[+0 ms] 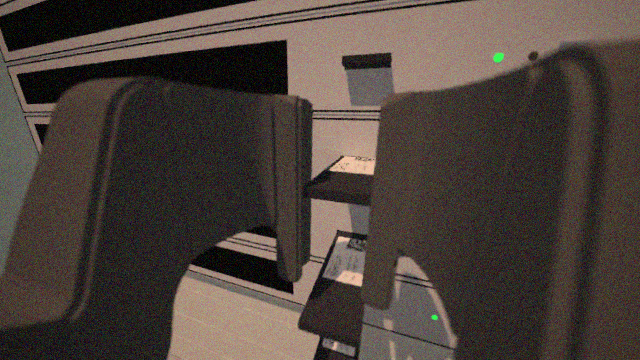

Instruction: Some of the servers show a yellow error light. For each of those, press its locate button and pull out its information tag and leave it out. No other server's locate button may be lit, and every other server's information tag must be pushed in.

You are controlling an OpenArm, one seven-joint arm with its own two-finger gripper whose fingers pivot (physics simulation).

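Note:
My gripper (342, 195) is shut on a dark information tag (342, 187) with a white label on top; the tag sticks out from a server front. The right finger hides its right part. Below it, a second dark tag (331, 305) with a printed label is pulled out, partly behind the right finger. Part of another tag (340, 354) shows at the bottom edge. On the server above, a tag (367, 61) shows as a short dark edge with a shadow under it. A green light (498, 57) shows at upper right and another green light (434, 317) at lower right. No yellow light shows.
Server fronts (325, 75) with black panels (225, 65) are stacked from top to bottom, with thin seams between them. A small dark round spot (533, 55) is beside the upper green light. A pale ribbed surface (235, 315) lies at the bottom.

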